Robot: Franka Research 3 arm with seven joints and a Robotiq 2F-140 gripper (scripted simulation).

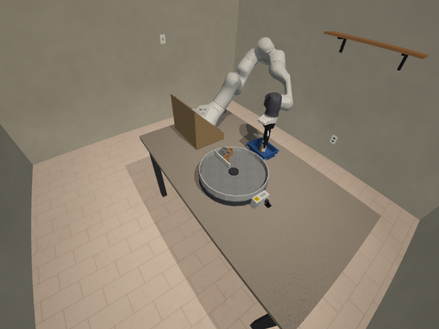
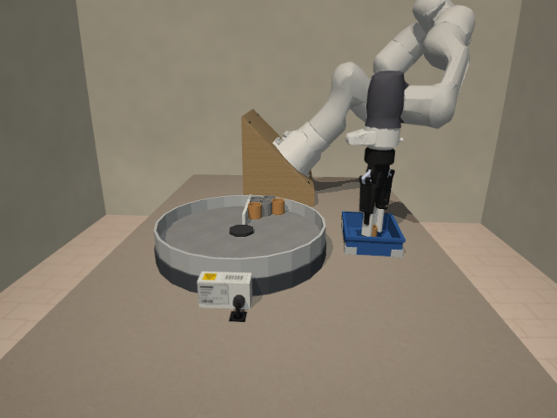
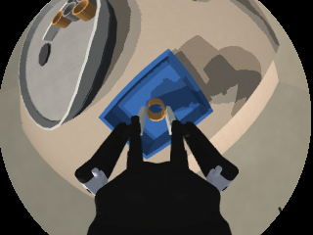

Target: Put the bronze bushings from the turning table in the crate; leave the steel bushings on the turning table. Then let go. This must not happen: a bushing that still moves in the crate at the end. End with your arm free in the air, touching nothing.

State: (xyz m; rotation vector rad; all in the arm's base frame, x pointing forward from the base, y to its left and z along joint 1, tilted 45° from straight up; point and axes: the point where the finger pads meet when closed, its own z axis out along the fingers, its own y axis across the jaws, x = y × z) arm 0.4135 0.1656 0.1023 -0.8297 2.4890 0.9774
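My hand is 3 cm above the blue crate. From my hand the other things lie so: grey turning table (35 cm to the right, 4 cm ahead).
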